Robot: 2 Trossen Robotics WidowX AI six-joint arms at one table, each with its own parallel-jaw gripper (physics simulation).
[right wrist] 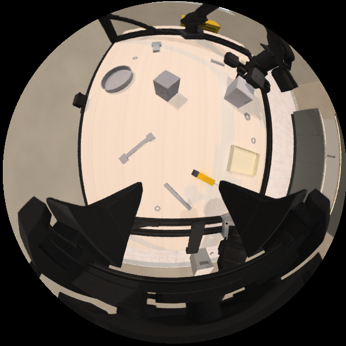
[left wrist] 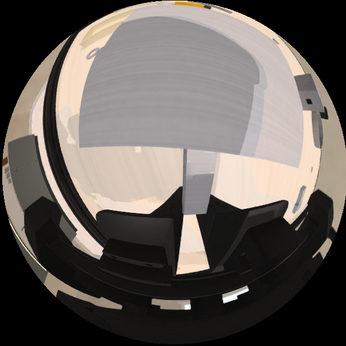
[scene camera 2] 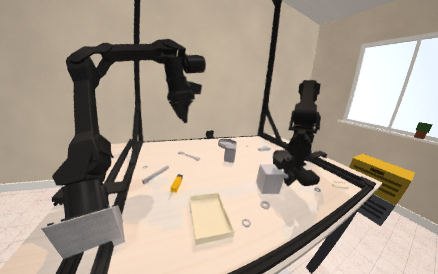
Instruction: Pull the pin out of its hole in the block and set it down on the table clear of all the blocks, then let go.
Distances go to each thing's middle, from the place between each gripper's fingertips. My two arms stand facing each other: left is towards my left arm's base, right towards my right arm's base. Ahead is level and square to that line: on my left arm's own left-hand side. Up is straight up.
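My right gripper is 190 mm above the shallow tray point(scene camera 2: 210, 220), 30 mm to the left of it and 250 mm short of it. Counted from my left hand instead, the tray is 310 mm to the right of the hand and 40 mm behind it.
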